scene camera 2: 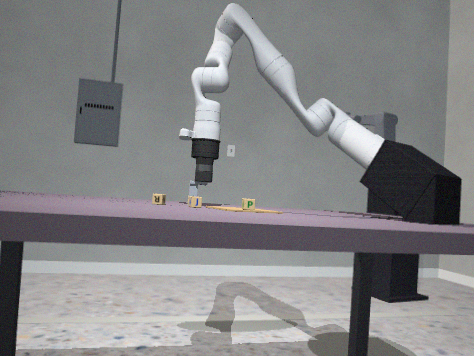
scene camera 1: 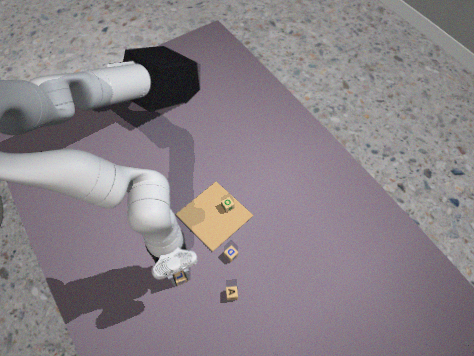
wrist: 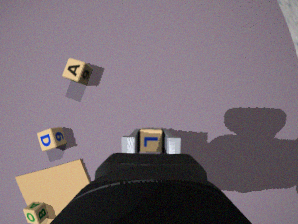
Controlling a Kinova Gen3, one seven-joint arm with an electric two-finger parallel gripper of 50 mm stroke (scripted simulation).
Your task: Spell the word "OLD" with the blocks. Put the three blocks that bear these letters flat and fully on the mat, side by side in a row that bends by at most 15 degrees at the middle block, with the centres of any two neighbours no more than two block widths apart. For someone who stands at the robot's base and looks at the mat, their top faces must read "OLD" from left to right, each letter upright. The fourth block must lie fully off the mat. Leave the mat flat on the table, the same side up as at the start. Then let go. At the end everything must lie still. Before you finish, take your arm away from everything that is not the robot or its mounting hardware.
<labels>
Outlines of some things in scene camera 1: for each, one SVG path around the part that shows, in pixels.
A tan mat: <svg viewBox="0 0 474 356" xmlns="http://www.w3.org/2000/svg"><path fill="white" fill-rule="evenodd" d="M218 182L213 183L176 214L212 252L253 217L253 214ZM230 197L234 202L234 209L226 213L221 206L221 201Z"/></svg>
</labels>
